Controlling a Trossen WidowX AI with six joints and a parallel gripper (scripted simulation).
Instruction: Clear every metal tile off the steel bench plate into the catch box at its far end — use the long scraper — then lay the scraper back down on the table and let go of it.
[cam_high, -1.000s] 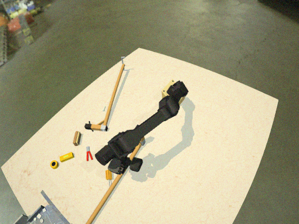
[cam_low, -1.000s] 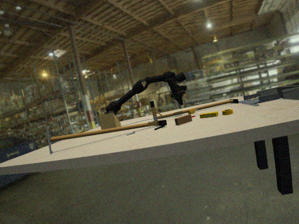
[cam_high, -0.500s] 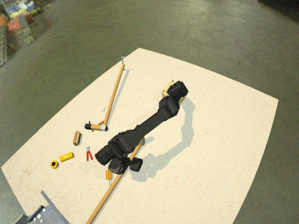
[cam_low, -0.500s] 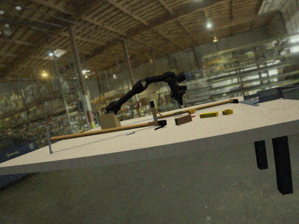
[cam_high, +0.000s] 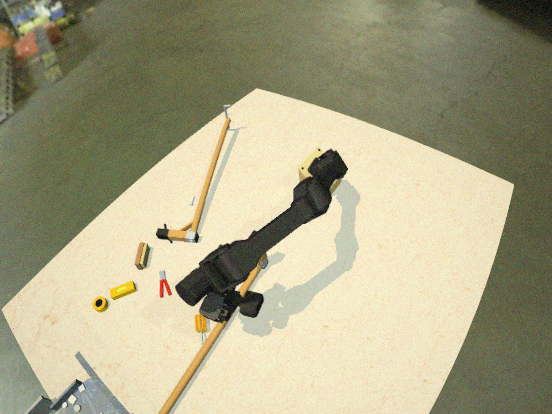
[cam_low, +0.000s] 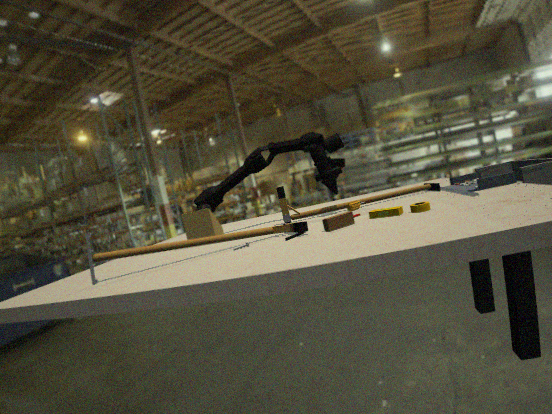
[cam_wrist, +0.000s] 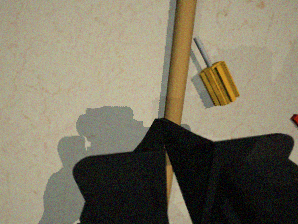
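Right now my gripper tip is 50 mm short of the screwdriver, 70 mm to the left of it and 50 mm above it. Also, from my gripper tip: yellow tape roll (180 mm ahead, 410 mm to the right, 60 mm below); yellow level (90 mm ahead, 380 mm to the right, 50 mm below); wooden block (40 mm behind, 390 mm to the right, 50 mm below).
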